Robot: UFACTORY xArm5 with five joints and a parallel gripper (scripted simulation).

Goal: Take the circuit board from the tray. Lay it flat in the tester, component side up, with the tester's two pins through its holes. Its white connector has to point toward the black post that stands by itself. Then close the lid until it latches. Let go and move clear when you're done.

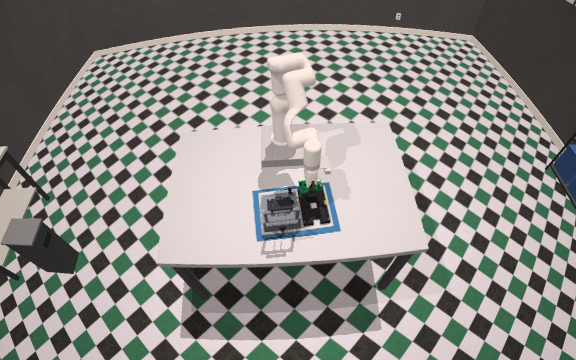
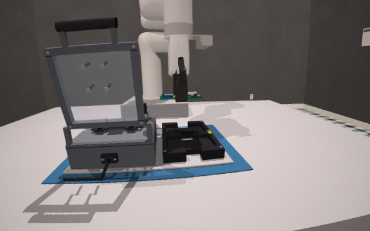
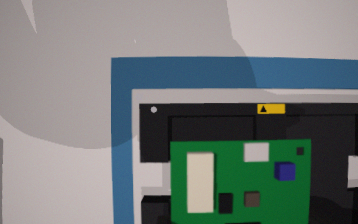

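My gripper is now 10 mm short of the black block, 100 mm to the left of it and 40 mm above it. Also, from my hand: green circuit board right at my hand; then clear lid 200 mm ahead, 140 mm to the right, 60 mm above; then grey tester 100 mm ahead, 110 mm to the right, 10 mm below.
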